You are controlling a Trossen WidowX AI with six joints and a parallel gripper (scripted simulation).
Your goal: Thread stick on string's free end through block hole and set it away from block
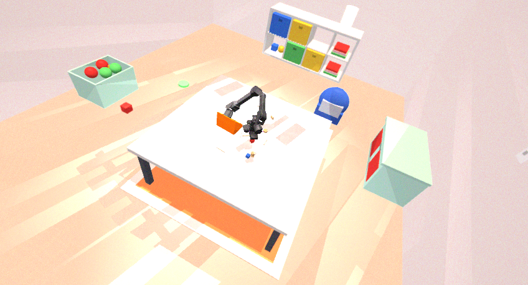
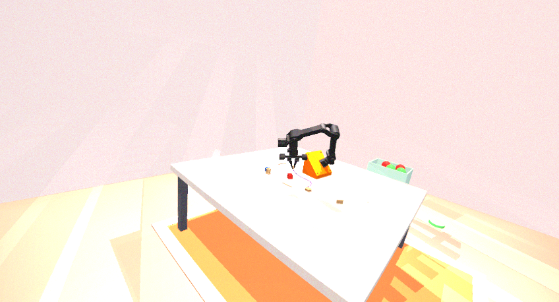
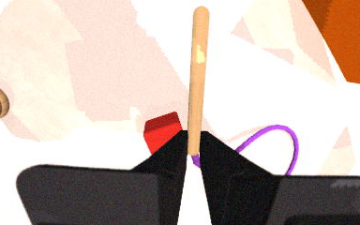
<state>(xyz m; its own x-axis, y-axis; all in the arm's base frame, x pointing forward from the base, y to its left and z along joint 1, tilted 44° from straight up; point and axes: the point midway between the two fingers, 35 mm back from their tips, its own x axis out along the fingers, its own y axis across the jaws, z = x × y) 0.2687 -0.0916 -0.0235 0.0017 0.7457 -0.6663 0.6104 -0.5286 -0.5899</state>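
Now: gripper tip 30 mm short of the red cube and 50 mm above it. The rest, counted from my gripper tip: short wooden cylinder 100 mm ahead, 130 mm to the right, 40 mm below; then wooden stick 130 mm ahead, 50 mm to the left, 60 mm below; then blue cube 70 mm ahead, 170 mm to the right, 50 mm below.
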